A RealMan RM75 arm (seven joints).
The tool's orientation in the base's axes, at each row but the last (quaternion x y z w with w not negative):
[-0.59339, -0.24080, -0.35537, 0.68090]
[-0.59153, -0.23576, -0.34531, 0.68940]
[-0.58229, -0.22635, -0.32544, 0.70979]
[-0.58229, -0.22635, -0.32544, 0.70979]
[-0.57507, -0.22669, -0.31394, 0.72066]
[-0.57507, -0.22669, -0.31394, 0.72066]
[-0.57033, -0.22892, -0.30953, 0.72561]
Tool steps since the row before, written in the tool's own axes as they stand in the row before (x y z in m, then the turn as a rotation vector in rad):
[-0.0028, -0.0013, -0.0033, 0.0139, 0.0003, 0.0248]
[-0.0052, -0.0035, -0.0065, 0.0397, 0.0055, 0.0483]
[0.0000, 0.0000, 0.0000, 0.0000, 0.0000, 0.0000]
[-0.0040, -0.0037, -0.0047, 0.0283, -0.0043, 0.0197]
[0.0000, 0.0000, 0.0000, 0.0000, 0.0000, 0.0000]
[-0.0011, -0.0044, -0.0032, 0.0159, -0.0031, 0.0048]
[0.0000, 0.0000, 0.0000, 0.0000, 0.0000, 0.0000]
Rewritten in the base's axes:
[-0.0031, -0.0027, -0.0019, 0.0113, 0.0215, 0.0147]
[-0.0066, -0.0056, -0.0028, 0.0340, 0.0398, 0.0347]
[0.0000, 0.0000, 0.0000, 0.0000, 0.0000, 0.0000]
[-0.0057, -0.0042, -0.0013, 0.0174, 0.0131, 0.0271]
[0.0000, 0.0000, 0.0000, 0.0000, 0.0000, 0.0000]
[-0.0040, -0.0035, 0.0015, 0.0091, 0.0012, 0.0142]
[0.0000, 0.0000, 0.0000, 0.0000, 0.0000, 0.0000]

